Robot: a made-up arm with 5 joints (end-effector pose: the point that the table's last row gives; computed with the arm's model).
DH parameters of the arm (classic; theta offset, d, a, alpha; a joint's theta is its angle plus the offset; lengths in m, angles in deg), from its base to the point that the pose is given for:
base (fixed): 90 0.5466 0.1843 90
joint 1: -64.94 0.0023 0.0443 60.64
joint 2: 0 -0.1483 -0.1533 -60.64
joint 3: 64.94 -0.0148 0.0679 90
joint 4: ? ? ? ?
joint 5: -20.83 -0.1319 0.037 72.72
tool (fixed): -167.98 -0.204 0 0
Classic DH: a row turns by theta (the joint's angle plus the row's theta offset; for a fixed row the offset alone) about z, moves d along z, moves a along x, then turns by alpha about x.
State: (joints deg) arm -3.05 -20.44 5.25 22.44 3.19
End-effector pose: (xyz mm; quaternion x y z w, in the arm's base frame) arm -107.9 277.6 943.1 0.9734 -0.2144 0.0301 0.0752
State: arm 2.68 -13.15 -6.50 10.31 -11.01
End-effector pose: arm -170.4 230.0 922.5 0.9778 -0.0709 0.1909 0.0492
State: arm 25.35 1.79 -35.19 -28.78 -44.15
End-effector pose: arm -179.5 28.6 823.2 -0.8318 -0.2696 -0.4681 0.1282
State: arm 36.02 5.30 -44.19 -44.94 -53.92
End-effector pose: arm -128.0 -36.2 776.4 -0.7433 -0.3605 -0.5125 0.2341
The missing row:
joint 4: -87.17 0.0045 -0.0116 -77.22
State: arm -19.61 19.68 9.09 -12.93 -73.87
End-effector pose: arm -270.2 126.6 598.7 -0.5773 -0.1871 -0.7871 0.1105
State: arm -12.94 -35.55 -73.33 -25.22 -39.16
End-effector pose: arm -25.7 471.9 830.8 0.6601 0.6252 -0.0575 0.4124
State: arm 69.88 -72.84 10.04 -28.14 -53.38
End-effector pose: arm 138.9 -18.6 677.8 -0.6142 -0.3034 -0.1871 0.7041
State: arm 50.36 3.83 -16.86 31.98 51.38
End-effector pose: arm -126.4 -94.0 816.7 -0.7825 0.3710 0.3506 0.3564
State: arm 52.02 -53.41 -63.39 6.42 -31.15
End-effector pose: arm -74.1 85.7 945.5 0.8395 0.4320 0.3205 0.0773
